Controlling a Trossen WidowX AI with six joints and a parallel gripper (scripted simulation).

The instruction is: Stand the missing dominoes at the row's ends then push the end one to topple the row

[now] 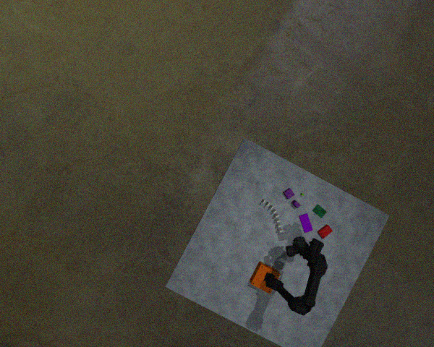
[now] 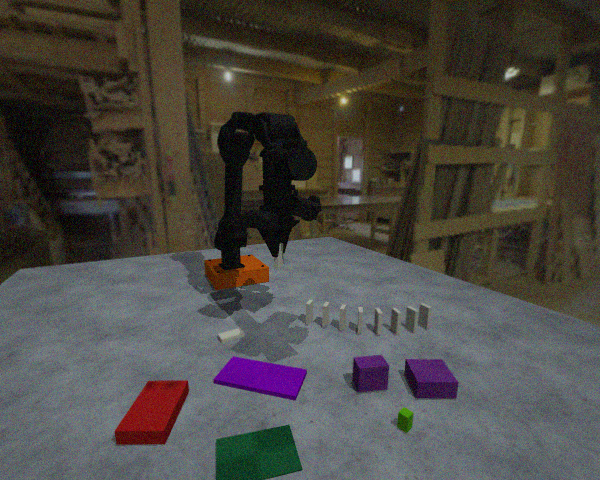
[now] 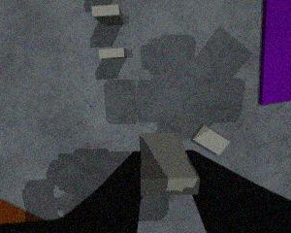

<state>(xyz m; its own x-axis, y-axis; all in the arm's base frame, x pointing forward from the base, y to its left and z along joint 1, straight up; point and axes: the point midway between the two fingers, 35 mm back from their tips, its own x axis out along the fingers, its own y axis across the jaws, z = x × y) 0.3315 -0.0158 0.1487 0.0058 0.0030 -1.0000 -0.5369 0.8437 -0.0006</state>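
The purple flat plate lies 16 cm below my gripper tip, 14 cm ahead of it and 12 cm to the right of it. Also, from my gripper tip: green plate 27 cm ahead, 18 cm to the right, 16 cm below; red flat block 27 cm to the right, 15 cm below, 14 cm ahead; small green cube 34 cm ahead, 15 cm below.
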